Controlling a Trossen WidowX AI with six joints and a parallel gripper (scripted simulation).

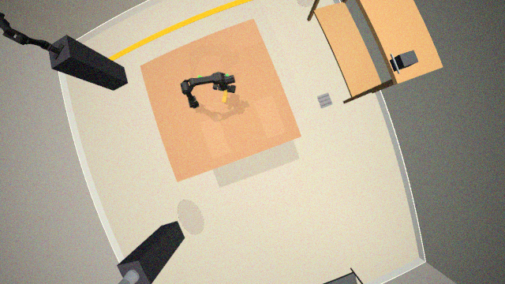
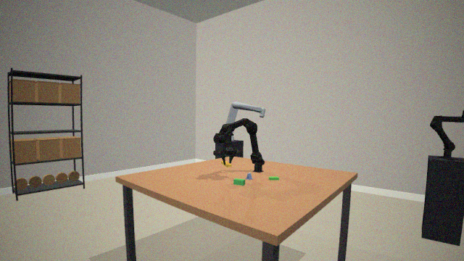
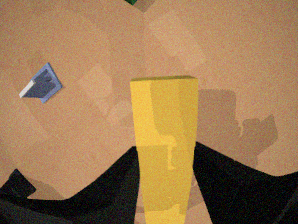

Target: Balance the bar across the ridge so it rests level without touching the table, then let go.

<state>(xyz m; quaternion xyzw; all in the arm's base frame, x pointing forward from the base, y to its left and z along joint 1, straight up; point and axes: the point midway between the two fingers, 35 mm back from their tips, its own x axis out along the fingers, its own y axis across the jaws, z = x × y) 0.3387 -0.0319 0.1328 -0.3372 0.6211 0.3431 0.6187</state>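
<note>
Right now the yellow bar is 20 mm behind my gripper tip and 30 mm to the right of it. Also, from my gripper tip: green block: 60 mm ahead, 150 mm to the left, 80 mm below.
</note>
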